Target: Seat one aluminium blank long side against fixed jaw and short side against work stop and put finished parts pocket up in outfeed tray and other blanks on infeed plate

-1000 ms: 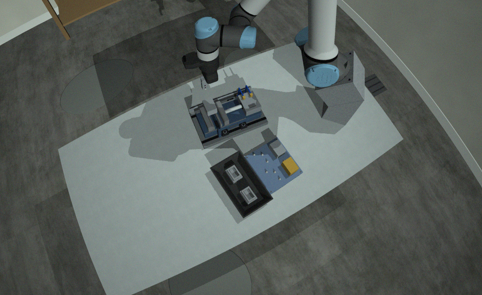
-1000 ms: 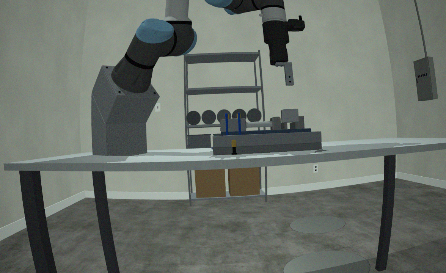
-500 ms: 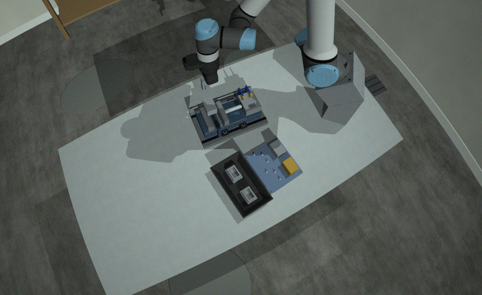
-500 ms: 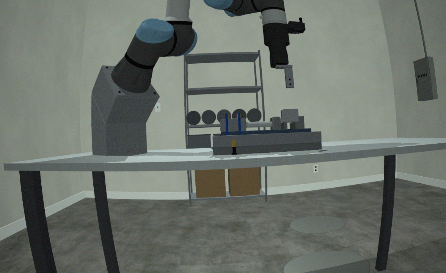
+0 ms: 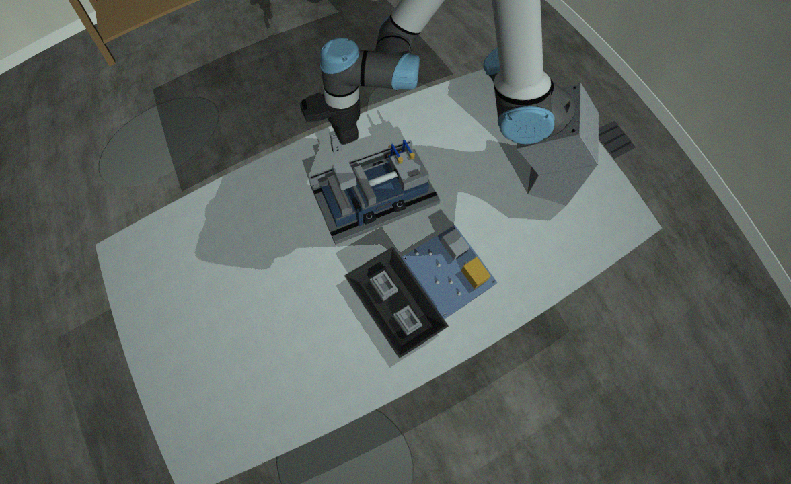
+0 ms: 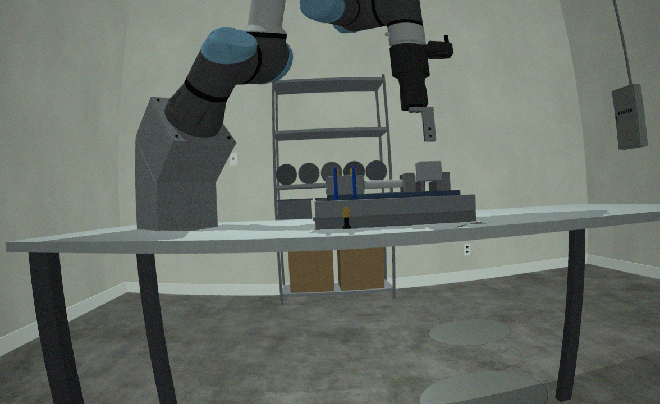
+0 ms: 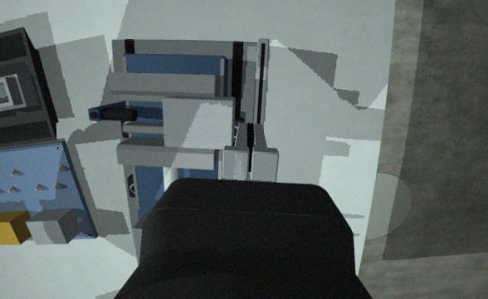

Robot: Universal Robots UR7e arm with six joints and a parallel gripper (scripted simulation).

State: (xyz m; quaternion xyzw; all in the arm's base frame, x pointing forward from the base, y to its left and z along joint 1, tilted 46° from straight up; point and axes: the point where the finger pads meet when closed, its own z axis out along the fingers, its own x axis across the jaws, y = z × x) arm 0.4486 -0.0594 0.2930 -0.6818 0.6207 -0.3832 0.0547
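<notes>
The fixed jaw is 40 mm ahead of my hand, 80 mm to the left of it and 90 mm below it. Also, from my hand: vise 60 mm behind, 90 mm to the left, 130 mm below; piston rod 80 mm behind, 90 mm to the left, 90 mm below; hose block 160 mm behind, 100 mm to the left, 90 mm below.
</notes>
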